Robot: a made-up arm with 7 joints.
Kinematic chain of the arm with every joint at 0, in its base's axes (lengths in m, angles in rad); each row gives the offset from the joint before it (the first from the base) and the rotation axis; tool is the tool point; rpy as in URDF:
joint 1: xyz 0 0 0.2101 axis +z
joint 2: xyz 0 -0.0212 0.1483 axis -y
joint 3: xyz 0 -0.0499 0.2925 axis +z
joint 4: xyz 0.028 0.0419 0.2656 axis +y
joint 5: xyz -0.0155 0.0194 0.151 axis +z
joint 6: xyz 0 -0.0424 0.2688 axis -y
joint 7: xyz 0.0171 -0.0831 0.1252 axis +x
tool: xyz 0 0 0 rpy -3.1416 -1.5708 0
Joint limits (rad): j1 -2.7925..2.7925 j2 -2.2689..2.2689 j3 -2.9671..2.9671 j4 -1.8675..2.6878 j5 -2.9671..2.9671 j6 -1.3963..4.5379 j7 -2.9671..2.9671
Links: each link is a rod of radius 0.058 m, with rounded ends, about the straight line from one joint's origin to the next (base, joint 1, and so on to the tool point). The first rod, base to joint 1, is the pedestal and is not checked.
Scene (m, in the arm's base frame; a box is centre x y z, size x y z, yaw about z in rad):
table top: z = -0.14
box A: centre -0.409 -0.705 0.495 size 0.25 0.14 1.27 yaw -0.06
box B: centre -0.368 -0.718 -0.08 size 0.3 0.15 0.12 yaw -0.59
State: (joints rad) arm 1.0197 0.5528 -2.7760 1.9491 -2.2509 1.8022 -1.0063
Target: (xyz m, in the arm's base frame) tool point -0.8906 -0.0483 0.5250
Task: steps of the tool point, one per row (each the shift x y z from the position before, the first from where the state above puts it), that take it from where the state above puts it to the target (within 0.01 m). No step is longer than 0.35 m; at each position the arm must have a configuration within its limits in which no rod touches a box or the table.
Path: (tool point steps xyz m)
1: -0.0305 0.0128 0.1680
2: 0.0026 0.0568 0.1525
3: 0.0445 0.0828 0.1183
4: 0.0845 0.0860 0.0704
5: -0.2656 -0.0908 -0.0088
6: -0.2823 -0.0024 -0.0641
7: -0.2590 0.0879 -0.1178
8: -0.1975 0.1626 -0.1646
9: -0.1076 0.2069 -0.2000

